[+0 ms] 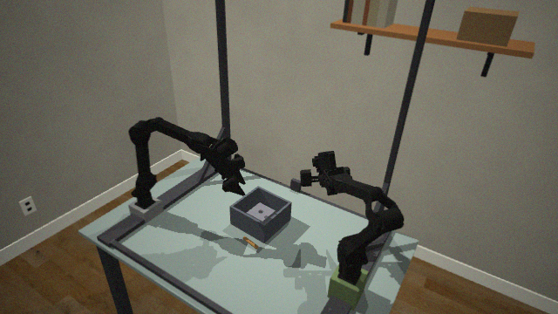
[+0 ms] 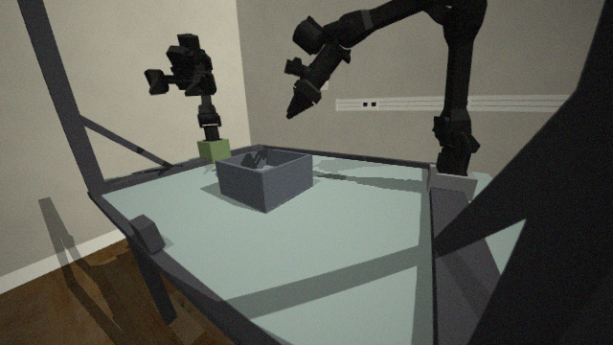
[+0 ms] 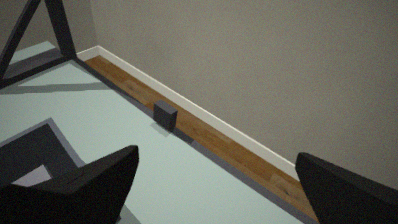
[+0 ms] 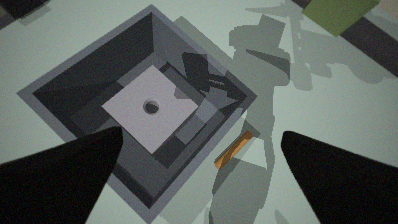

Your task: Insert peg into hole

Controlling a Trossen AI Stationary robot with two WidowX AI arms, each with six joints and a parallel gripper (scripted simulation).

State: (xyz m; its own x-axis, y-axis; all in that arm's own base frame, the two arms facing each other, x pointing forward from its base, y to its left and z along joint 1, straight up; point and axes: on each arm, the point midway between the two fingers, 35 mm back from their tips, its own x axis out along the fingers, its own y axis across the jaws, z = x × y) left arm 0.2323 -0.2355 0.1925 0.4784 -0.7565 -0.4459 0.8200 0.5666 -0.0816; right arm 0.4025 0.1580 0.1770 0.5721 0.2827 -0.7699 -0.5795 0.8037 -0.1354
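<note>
Now: left hand 28 cm above the orange peg, 21 cm to the left of it and 20 cm short of it. Also, from my left hand: grey box (26 cm below, 24 cm to the right, 7 cm ahead); pale plate (25 cm below, 24 cm to the right, 7 cm ahead).
</note>
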